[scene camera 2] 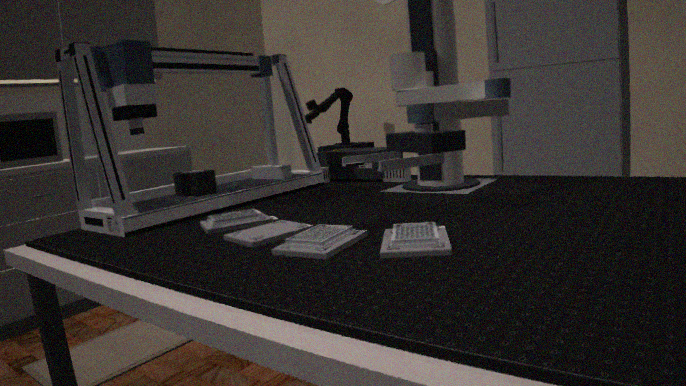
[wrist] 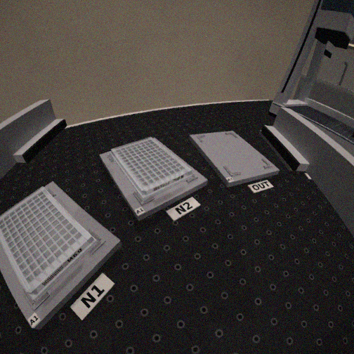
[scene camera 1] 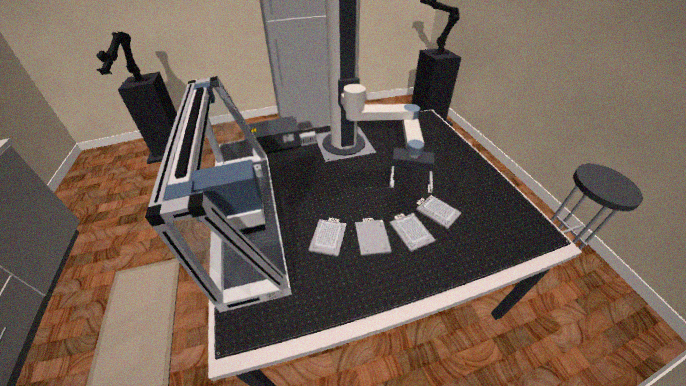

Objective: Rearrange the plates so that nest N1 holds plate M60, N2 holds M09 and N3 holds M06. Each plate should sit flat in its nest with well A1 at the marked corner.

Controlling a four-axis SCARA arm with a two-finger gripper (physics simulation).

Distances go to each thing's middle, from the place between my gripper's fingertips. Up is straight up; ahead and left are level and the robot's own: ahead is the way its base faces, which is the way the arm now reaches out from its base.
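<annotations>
My gripper is 20 cm to the left of the out nest [scene camera 2: 272, 232] and 9 cm short of it, and it is 14 cm above it. Counting from my hand, I find nest N1 [scene camera 2: 443, 236] 14 cm to the left of it, 5 cm ahead of it and 14 cm below it. As for nest N2 [scene camera 2: 350, 240], that one is 3 cm to the right of my hand, 11 cm ahead of it and 14 cm below it.
</annotations>
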